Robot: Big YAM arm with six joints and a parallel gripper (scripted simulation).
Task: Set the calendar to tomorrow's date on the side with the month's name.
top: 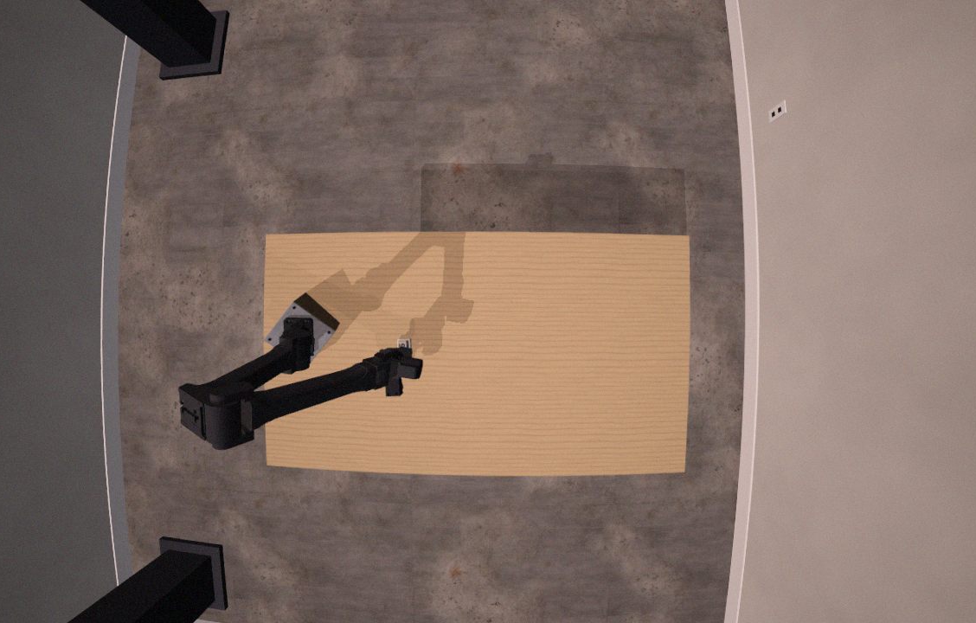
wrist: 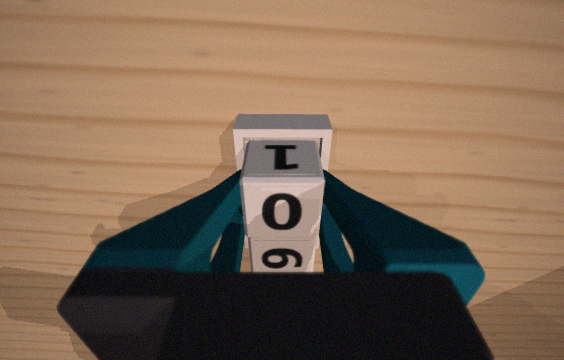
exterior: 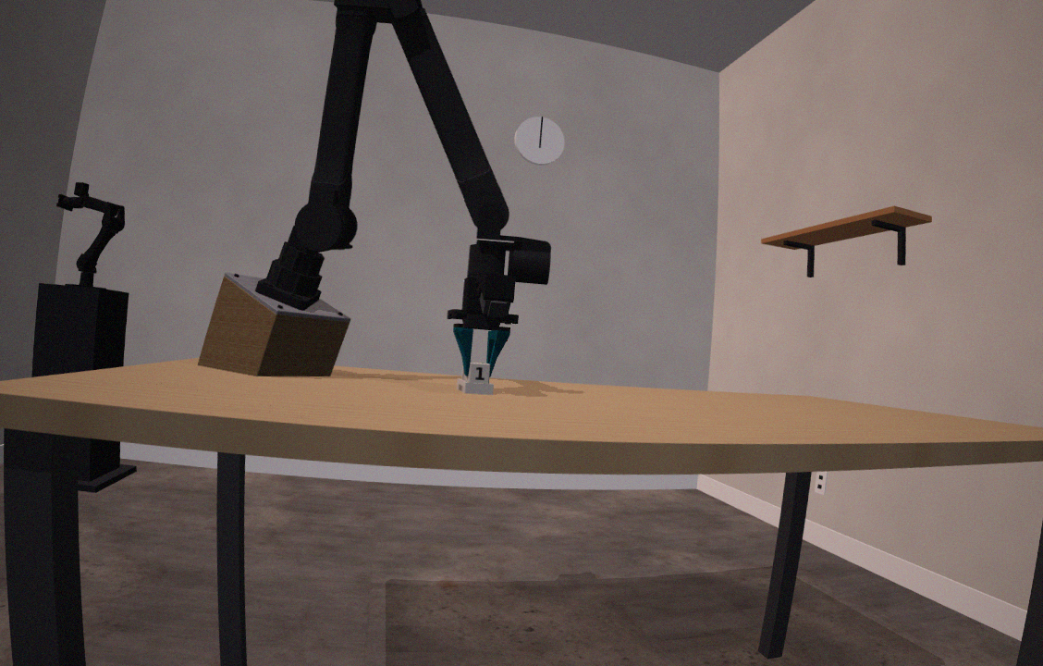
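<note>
The cube lies right at my hand. Also, from my hand: white tray 20 mm to the left, 20 mm below.
</note>
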